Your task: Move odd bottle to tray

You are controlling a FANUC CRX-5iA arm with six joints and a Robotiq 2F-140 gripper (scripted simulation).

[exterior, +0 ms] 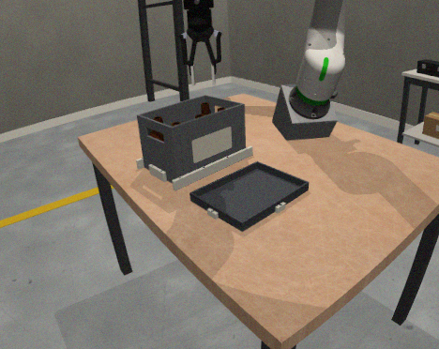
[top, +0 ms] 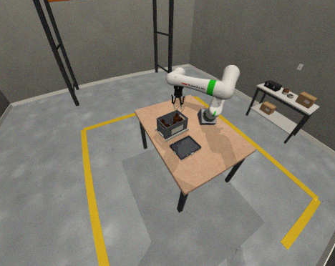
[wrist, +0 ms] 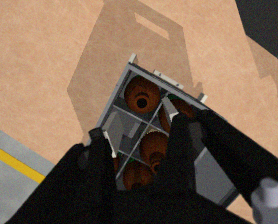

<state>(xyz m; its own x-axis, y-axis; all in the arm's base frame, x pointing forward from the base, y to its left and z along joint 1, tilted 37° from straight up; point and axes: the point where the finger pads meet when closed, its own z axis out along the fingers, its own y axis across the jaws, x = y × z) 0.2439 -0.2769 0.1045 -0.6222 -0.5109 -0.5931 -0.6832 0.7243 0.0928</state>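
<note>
The bottle is 17 cm below my hand. Also, from my hand: dark tray: 11 cm ahead, 32 cm to the left, 24 cm below; then dark grey crate: 9 cm ahead, 5 cm to the left, 17 cm below.
</note>
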